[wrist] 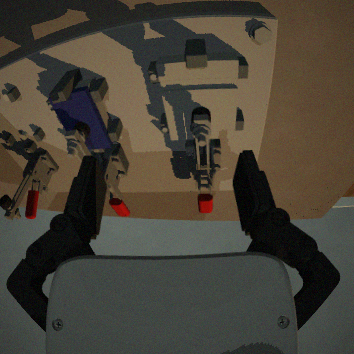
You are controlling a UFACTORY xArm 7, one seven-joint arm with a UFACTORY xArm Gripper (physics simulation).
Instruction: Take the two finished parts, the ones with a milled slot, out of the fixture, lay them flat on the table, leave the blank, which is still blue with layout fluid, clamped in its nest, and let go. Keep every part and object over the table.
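Places are measured from the arm's base along level axes (x ahead, y left, z up), in metres.
Pixels of known places: gripper, between the fingertips: (167,167).
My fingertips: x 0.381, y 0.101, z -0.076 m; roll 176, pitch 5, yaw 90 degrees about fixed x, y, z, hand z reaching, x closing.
For each thing: its middle in the pictures, then the offset to it from my fingertips. "spot": a spot on its surface instead. Level surfaces: height alone.
- fixture, a spot on its surface: (140,167) spot: dx +0.116, dy -0.047, dz -0.088 m
- pale finished part, middle of its body: (199,99) dx +0.002, dy +0.021, dz -0.075 m
- right clamp, a spot on its surface: (202,145) spot: dx +0.014, dy +0.023, dz -0.033 m
- blue blank, middle of its body: (83,116) dx +0.019, dy -0.088, dz -0.072 m
- middle clamp, a spot on its surface: (77,140) spot: dx +0.019, dy -0.083, dz -0.041 m
- left clamp, a spot on its surface: (39,172) spot: dx +0.097, dy -0.180, dz -0.061 m
- round post, middle of its body: (261,33) dx -0.059, dy +0.065, dz -0.085 m
- brown table, height of its surface: dz -0.103 m
My gripper (167,167) is open and empty, its fingers wide apart over the front of the fixture (140,167). A pale finished part (200,77) with a dark slot line across it sits in the right nest. The right clamp (202,147) reaches over its front; whether it presses is unclear. The blue blank (85,116) sits tilted in view in the middle nest, with the middle clamp (77,140) over its front edge. My left finger partly covers that clamp. The other finished part does not show in the wrist view.
The left clamp (39,172) stands at the left nest, whose visible part holds no workpiece. Red handles (31,204) (120,207) (205,203) point toward the front edge. A round post (260,33) rises at the fixture's far right corner. The brown table (310,125) extends to the right.
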